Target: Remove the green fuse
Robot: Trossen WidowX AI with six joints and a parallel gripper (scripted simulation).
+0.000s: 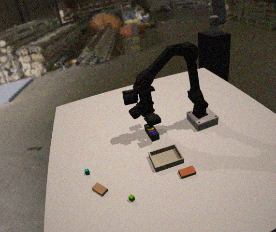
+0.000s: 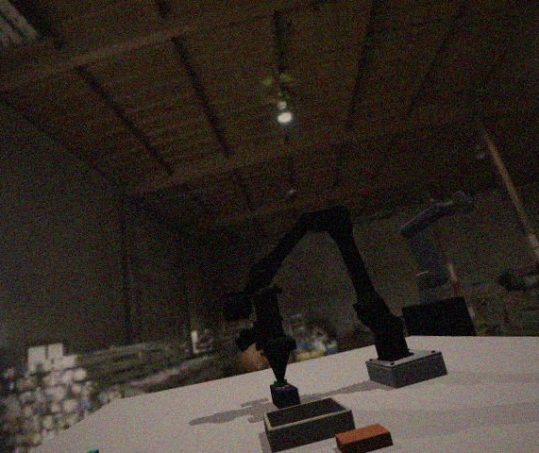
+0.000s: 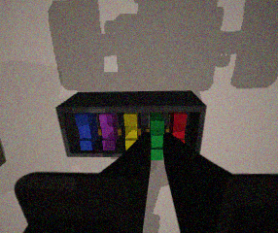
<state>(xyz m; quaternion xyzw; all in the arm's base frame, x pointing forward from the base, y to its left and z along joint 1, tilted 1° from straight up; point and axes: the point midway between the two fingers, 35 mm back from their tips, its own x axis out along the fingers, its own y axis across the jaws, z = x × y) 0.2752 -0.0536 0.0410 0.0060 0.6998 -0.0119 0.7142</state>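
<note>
My gripper tip is now 2 cm to the left of the red fuse and 2 cm above it. From my gripper tip the other things lie so: yellow fuse: 2 cm to the left, 2 cm below; green fuse: 1 cm below; purple fuse: 4 cm to the left, 2 cm below.
</note>
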